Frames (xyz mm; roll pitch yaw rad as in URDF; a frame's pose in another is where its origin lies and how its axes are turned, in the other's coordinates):
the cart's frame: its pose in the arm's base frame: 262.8 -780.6 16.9 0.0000 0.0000 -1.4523
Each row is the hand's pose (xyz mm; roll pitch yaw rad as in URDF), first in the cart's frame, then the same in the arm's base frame.
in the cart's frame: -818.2 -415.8 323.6 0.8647 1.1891 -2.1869
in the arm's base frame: -246.8 -17.3 340.5 0.8647 1.1891 2.6440
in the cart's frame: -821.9 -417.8 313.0 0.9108 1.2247 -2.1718
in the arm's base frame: -249.2 -13.9 329.9 0.9108 1.2247 2.6591
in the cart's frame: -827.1 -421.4 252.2 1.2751 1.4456 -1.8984
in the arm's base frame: -253.4 -9.1 269.1 1.2751 1.4456 2.9325
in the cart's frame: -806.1 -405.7 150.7 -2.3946 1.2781 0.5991
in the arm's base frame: -235.4 -28.1 167.6 -2.3946 1.2781 -0.8532
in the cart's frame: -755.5 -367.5 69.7 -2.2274 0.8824 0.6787
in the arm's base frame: -191.4 -73.8 86.6 -2.2274 0.8824 -0.7736
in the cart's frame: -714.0 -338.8 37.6 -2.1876 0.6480 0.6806
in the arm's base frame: -158.0 -111.7 54.5 -2.1876 0.6480 -0.7717
